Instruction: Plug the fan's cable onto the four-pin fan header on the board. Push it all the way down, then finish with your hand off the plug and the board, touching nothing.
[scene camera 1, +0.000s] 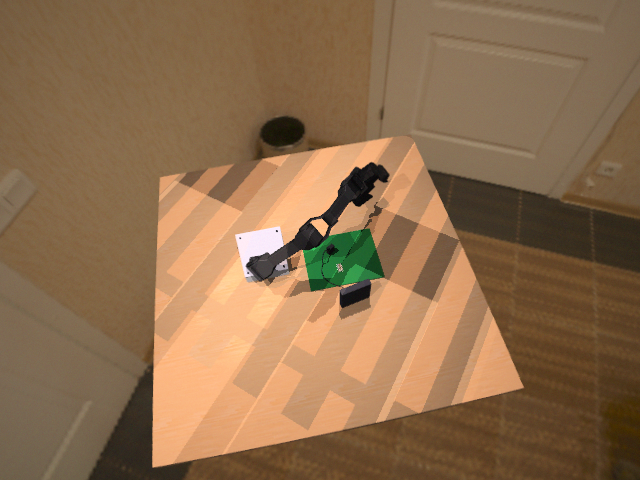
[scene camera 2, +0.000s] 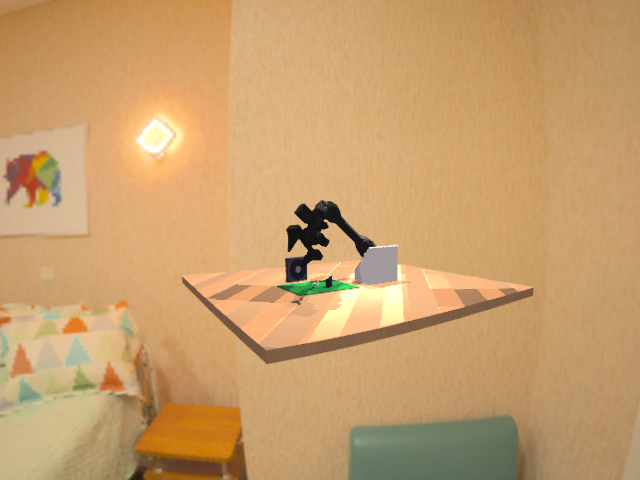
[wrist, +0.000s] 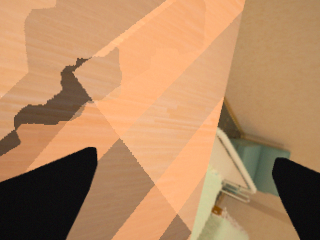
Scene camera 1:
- green board
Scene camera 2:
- my gripper
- green board
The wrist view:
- my gripper
